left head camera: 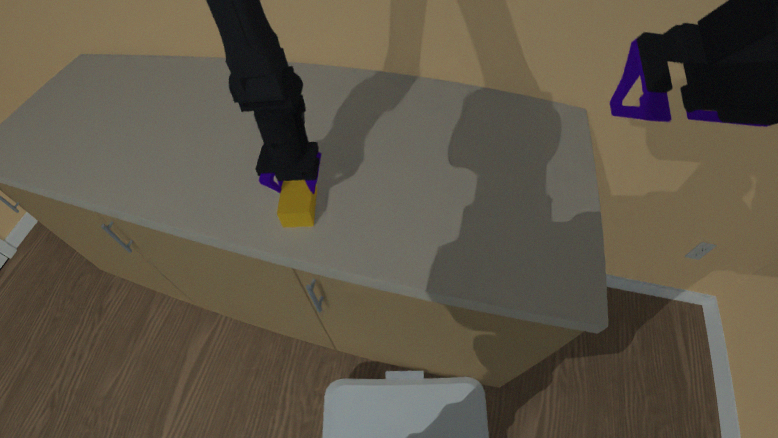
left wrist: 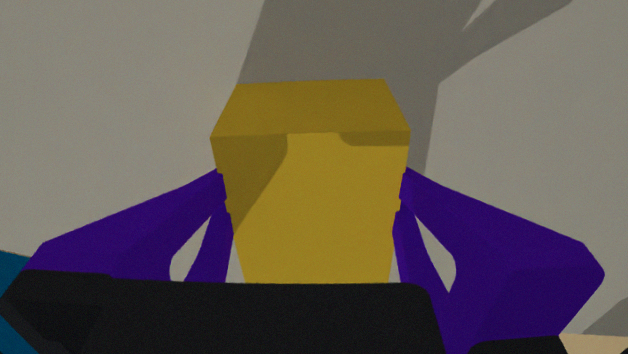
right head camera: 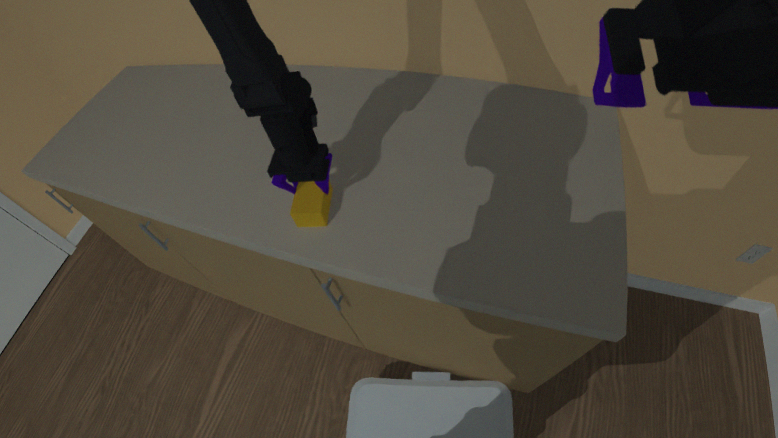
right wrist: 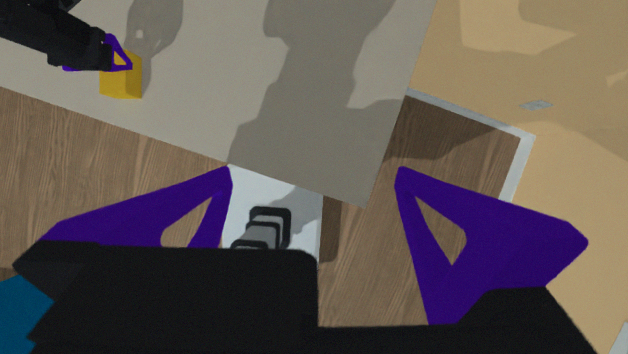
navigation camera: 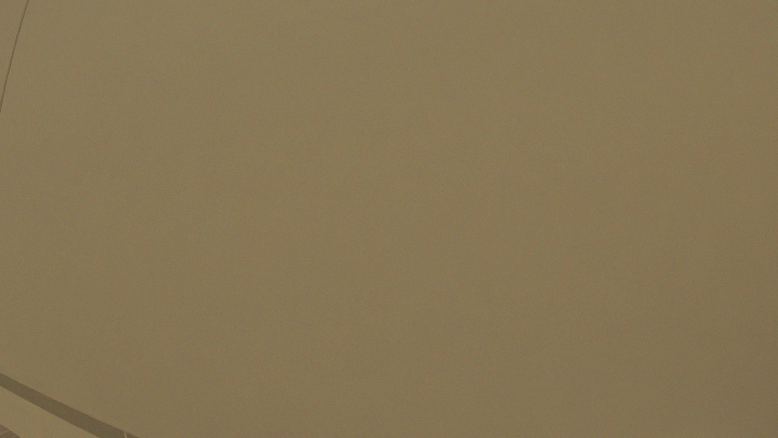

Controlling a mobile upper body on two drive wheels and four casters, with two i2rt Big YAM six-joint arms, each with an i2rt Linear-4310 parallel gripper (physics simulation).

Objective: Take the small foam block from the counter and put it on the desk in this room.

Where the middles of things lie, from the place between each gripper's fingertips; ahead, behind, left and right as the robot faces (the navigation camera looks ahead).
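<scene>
Small yellow foam block (left head camera: 296, 208): 10 mm below my left hand, 20 mm behind it.
My right hand: 160 mm short of the small yellow foam block, 350 mm above it, 430 mm to the right of it.
</scene>
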